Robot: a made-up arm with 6 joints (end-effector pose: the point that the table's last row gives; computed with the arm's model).
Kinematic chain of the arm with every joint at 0, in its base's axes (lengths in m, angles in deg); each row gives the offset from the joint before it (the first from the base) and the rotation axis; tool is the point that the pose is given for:
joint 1: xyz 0 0 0.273 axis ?
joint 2: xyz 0 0 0 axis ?
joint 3: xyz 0 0 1.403 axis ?
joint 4: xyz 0 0 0 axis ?
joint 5: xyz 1.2 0 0 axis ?
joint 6: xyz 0 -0.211 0 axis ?
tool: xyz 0 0 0
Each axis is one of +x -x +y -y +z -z.
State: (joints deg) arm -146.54 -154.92 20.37 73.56 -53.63 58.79
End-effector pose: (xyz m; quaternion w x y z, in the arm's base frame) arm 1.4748 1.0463 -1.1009 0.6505 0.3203 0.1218 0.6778
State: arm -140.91 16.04 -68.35 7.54 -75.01 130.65
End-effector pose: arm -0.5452 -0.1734 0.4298 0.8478 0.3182 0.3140 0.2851
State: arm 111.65 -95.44 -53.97 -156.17 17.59 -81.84
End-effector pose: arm -0.0167 -0.4812 0.8708 0.4577 -0.4263 -0.7271 0.2831
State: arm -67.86 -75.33 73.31 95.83 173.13 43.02
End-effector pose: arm -0.9190 2.3156 1.0736 0.6727 0.5134 -0.0297 -0.5320
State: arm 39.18 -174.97 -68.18 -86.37 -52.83 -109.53
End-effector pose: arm -0.1993 -0.1797 0.0851 0.0391 0.4454 0.5399 0.7132
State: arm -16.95 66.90 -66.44 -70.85 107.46 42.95
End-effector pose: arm 0.2878 -0.1601 0.0875 0.5660 -0.5055 0.4321 -0.4872
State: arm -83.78 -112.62 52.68 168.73 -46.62 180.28
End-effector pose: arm -0.0615 2.4742 -0.0020 0.1488 0.6012 0.7463 -0.2438
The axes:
joint 1: +z
joint 2: +y
joint 3: -y
joint 4: -x
joint 5: -y
joint 6: -x

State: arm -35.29 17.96 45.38 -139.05 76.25 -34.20
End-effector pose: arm 1.3666 -0.7720 2.0375 0.1298 -0.7234 0.6254 0.2622
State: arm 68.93 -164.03 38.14 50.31 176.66 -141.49
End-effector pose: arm -0.3905 -1.3885 -1.6790 0.1765 -0.7853 -0.5872 -0.0859
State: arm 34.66 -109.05 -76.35 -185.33 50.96 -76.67
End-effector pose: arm -0.3884 -0.0131 0.4799 0.5671 -0.7400 -0.1534 0.3274
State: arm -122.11 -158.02 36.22 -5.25 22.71 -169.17
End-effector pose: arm 0.7219 1.5457 -1.3045 0.8131 -0.1908 0.2542 0.4877
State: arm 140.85 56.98 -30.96 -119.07 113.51 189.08
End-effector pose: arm -0.8675 0.5741 -0.1683 0.0245 0.9647 0.1666 0.2025
